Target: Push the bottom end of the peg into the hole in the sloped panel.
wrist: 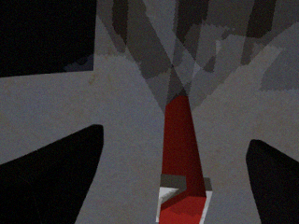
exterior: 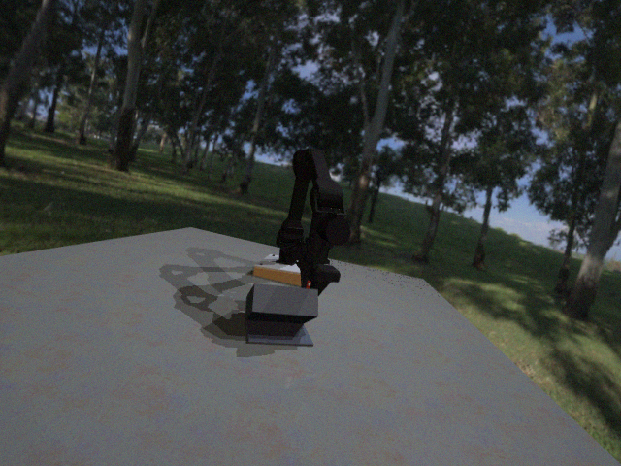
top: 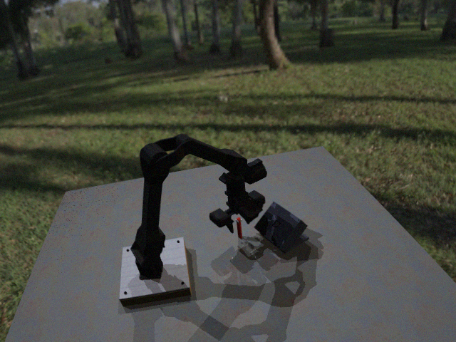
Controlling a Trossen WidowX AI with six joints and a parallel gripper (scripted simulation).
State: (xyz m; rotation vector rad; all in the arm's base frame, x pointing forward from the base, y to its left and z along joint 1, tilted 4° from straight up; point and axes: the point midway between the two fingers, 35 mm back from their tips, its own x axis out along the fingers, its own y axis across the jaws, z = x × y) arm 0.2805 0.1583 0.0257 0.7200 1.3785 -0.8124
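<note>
Right now the sloped grey panel is 13 cm ahead of my gripper tip, 3 cm to the right of it and 1 cm above it. Also, from my gripper tip: red peg: 2 cm above; then flat foot: 14 cm ahead, 4 cm below, 2 cm to the right.
</note>
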